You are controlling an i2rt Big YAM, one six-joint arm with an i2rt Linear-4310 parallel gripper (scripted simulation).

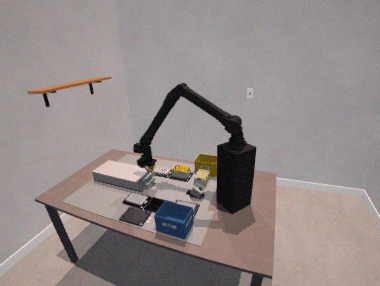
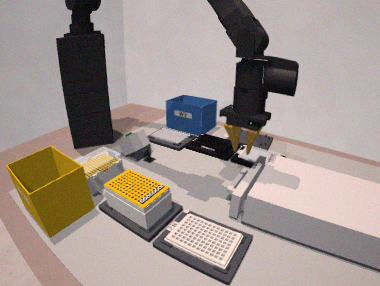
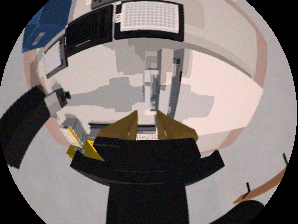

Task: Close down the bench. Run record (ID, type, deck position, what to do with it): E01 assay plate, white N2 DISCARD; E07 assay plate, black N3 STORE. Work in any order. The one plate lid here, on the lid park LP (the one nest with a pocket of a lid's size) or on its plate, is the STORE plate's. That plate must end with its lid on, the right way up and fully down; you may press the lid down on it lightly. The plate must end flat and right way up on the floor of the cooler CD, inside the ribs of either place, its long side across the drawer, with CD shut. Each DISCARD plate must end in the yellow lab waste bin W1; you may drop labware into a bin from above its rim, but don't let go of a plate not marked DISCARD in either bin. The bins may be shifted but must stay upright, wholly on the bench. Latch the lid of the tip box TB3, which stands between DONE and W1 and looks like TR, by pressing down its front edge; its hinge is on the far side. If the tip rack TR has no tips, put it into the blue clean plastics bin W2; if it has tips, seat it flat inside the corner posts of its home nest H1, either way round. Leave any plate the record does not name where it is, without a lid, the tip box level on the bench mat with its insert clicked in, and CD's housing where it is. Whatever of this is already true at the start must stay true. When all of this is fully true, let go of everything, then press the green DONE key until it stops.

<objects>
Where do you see a cooler CD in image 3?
212, 96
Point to a cooler CD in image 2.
At 319, 208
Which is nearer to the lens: the tip rack TR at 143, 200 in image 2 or the blue bin W2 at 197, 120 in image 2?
The tip rack TR.
</objects>
